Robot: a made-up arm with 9 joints.
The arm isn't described. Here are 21 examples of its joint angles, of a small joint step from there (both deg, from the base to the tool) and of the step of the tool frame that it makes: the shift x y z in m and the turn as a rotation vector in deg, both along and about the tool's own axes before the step.
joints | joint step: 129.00 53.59 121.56 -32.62 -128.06 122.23 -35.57 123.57 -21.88 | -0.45 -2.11 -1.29 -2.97 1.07 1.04 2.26 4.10 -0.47
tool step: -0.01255 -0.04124 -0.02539 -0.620 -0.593 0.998
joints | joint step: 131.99 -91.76 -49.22 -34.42 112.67 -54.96 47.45 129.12 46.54 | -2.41 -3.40 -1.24 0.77 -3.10 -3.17 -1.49 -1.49 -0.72
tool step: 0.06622 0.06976 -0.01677 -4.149 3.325 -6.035
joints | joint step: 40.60 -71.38 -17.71 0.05 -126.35 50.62 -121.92 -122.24 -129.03 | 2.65 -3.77 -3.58 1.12 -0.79 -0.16 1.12 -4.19 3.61
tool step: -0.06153 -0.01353 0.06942 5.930 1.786 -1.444
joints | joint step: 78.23 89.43 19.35 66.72 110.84 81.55 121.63 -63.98 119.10 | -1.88 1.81 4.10 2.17 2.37 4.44 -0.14 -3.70 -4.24
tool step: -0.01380 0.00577 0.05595 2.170 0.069 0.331
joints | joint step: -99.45 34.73 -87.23 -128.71 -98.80 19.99 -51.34 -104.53 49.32 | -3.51 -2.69 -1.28 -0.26 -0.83 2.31 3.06 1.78 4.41
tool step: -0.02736 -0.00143 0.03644 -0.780 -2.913 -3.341
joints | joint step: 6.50 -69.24 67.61 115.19 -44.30 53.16 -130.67 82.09 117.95 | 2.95 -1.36 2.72 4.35 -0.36 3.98 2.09 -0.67 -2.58
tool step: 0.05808 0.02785 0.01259 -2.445 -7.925 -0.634
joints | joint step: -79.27 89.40 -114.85 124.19 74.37 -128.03 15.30 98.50 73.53 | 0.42 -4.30 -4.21 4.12 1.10 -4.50 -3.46 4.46 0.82
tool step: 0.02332 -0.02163 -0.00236 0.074 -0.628 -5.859
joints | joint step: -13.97 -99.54 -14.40 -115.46 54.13 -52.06 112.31 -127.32 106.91 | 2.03 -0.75 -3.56 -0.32 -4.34 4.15 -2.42 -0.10 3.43
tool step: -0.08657 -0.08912 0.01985 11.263 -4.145 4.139
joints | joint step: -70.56 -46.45 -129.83 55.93 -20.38 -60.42 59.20 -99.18 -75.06 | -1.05 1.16 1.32 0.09 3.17 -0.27 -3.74 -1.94 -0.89
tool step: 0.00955 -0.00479 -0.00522 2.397 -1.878 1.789
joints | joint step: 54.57 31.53 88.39 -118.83 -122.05 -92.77 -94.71 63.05 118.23 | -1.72 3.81 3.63 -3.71 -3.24 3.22 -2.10 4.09 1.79
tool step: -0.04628 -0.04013 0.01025 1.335 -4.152 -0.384
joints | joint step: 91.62 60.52 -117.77 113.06 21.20 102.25 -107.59 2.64 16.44 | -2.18 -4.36 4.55 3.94 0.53 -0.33 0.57 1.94 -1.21
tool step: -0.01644 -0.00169 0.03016 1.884 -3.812 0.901
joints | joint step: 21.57 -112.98 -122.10 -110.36 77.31 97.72 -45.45 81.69 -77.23 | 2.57 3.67 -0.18 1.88 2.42 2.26 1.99 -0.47 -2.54
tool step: -0.02297 -0.02777 -0.01234 1.186 -2.252 -1.143
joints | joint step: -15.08 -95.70 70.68 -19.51 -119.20 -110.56 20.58 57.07 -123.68 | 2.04 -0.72 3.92 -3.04 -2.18 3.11 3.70 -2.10 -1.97
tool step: -0.01521 -0.02379 -0.05388 2.294 -0.605 -1.992
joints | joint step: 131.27 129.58 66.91 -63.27 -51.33 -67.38 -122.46 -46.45 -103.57 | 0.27 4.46 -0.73 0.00 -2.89 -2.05 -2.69 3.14 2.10
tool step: 0.03030 0.02645 -0.00734 -0.957 3.083 -1.214
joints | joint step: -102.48 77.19 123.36 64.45 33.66 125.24 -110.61 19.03 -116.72 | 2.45 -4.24 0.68 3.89 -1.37 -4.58 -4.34 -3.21 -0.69
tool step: 0.01797 0.02964 -0.03419 -1.459 -0.999 0.260
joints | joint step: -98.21 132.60 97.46 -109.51 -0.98 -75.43 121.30 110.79 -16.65 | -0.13 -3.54 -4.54 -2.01 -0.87 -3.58 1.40 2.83 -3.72
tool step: 0.03652 -0.08393 0.04743 5.019 6.345 -0.148
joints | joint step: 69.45 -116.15 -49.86 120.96 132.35 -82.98 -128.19 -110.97 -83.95 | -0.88 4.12 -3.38 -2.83 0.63 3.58 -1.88 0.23 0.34
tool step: 0.00207 0.01025 -0.00741 7.666 6.147 -5.056
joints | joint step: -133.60 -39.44 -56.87 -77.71 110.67 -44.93 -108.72 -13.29 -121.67 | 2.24 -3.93 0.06 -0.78 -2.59 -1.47 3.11 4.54 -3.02
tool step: 0.00146 0.05776 -0.02157 -6.563 4.411 2.809
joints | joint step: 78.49 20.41 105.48 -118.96 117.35 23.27 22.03 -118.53 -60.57 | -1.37 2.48 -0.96 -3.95 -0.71 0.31 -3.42 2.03 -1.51
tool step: -0.00158 -0.03403 -0.04249 4.830 2.412 -4.287
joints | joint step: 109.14 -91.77 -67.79 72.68 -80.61 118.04 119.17 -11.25 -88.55 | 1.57 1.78 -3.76 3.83 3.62 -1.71 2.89 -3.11 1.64
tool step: -0.01020 -0.03928 -0.03139 4.446 -1.181 -4.603
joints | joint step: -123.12 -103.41 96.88 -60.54 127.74 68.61 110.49 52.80 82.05 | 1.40 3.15 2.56 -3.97 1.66 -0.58 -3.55 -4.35 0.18
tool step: 0.00311 0.00962 -0.07791 -6.918 3.192 0.577
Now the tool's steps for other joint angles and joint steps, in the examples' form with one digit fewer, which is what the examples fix.
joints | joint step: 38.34 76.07 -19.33 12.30 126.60 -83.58 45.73 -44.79 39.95 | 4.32 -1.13 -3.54 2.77 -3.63 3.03 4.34 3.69 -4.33
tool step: -0.1382 0.0212 0.0461 -1.48 -12.00 -0.33
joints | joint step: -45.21 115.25 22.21 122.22 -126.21 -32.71 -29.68 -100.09 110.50 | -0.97 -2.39 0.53 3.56 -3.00 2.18 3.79 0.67 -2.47
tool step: -0.0058 0.0215 -0.0541 -3.25 8.00 -2.69
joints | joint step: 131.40 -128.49 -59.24 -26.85 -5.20 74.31 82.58 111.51 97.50 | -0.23 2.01 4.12 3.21 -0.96 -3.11 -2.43 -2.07 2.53
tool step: 0.0752 0.0075 -0.0304 -1.10 4.27 -3.46
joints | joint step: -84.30 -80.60 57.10 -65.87 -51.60 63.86 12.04 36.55 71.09 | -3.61 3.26 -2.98 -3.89 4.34 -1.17 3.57 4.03 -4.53
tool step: -0.1655 -0.0065 -0.0970 5.64 -14.03 -5.14
